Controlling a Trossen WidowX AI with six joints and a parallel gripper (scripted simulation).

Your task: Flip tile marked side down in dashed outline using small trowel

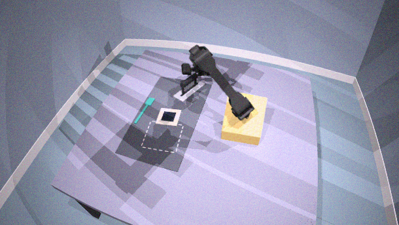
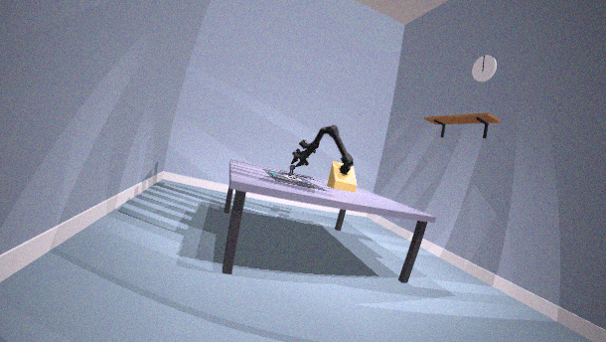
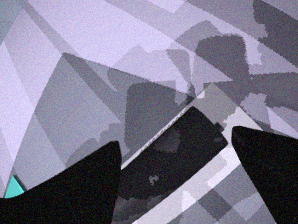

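My gripper tip is now 2 cm short of the tile, 29 cm to the right of it and 8 cm above it. Also, from my gripper tip: teal trowel: 17 cm ahead, 27 cm to the left, 8 cm below; then grey mat: 3 cm ahead, 28 cm to the left, 10 cm below.
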